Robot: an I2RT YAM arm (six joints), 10 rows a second.
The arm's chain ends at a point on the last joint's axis. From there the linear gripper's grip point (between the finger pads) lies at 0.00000 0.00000 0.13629 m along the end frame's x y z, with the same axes.
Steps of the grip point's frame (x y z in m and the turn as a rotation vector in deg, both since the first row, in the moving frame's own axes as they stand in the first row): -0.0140, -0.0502, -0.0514, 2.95, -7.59, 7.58; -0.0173, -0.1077, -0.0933, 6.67, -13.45, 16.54; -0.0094, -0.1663, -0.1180, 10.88, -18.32, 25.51; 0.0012, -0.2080, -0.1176, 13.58, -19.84, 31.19; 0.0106, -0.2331, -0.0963, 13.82, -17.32, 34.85
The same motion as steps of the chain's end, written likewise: 0.0035, -0.0420, -0.0500, 2.95, -7.59, 7.58; 0.0116, -0.0877, -0.0887, 6.67, -13.45, 16.54; 0.0262, -0.1324, -0.1088, 10.88, -18.32, 25.51; 0.0363, -0.1658, -0.1061, 13.58, -19.84, 31.19; 0.0388, -0.1910, -0.0865, 13.82, -17.32, 34.85
